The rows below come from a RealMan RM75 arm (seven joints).
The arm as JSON. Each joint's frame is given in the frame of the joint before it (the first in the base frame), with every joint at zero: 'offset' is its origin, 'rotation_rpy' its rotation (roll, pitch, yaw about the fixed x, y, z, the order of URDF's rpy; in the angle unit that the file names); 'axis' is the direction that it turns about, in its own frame. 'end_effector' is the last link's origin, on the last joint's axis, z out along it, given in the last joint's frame.
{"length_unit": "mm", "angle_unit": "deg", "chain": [
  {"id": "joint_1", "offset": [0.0, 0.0, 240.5], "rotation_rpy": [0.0, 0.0, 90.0], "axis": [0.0, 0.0, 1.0]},
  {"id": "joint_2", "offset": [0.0, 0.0, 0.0], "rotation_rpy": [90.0, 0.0, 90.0], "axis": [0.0, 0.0, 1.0]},
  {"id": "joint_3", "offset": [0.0, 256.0, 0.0], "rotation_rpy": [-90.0, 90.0, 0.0], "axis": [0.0, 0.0, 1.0]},
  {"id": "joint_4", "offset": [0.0, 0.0, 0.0], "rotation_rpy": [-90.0, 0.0, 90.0], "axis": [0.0, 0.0, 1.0]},
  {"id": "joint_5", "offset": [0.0, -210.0, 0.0], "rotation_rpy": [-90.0, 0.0, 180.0], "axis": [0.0, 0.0, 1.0]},
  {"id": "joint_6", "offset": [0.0, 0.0, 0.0], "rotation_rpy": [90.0, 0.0, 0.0], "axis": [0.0, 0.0, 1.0]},
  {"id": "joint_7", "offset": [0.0, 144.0, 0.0], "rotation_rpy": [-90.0, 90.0, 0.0], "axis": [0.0, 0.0, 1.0]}
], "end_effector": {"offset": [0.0, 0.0, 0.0], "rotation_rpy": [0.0, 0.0, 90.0]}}
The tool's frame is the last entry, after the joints.
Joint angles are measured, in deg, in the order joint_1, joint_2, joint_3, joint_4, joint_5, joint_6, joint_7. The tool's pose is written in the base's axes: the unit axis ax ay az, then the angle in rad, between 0 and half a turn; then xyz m. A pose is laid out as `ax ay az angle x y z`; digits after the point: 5 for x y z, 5 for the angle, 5 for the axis.
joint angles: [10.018, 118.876, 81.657, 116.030, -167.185, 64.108, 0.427]
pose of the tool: -0.92448 0.37779 0.05107 2.16982 0.13008 0.32080 0.05680
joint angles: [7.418, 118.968, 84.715, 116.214, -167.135, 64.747, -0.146]
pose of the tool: -0.90977 0.41326 0.03912 2.13159 0.15161 0.31789 0.07001
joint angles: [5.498, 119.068, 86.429, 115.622, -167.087, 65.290, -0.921]
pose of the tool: -0.89867 0.43809 0.02152 2.11675 0.16959 0.31406 0.07527
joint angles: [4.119, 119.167, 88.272, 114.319, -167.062, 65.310, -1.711]
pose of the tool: -0.88735 0.46105 0.00550 2.10210 0.18728 0.31193 0.07989
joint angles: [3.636, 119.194, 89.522, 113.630, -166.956, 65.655, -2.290]
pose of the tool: -0.88109 0.47292 -0.00430 2.09544 0.19648 0.31083 0.08316
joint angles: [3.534, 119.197, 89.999, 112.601, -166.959, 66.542, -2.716]
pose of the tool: -0.87585 0.48219 -0.01963 2.10498 0.20428 0.30943 0.08175
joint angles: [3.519, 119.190, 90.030, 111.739, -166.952, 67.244, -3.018]
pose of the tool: -0.87262 0.48735 -0.03194 2.11775 0.20941 0.30817 0.07900
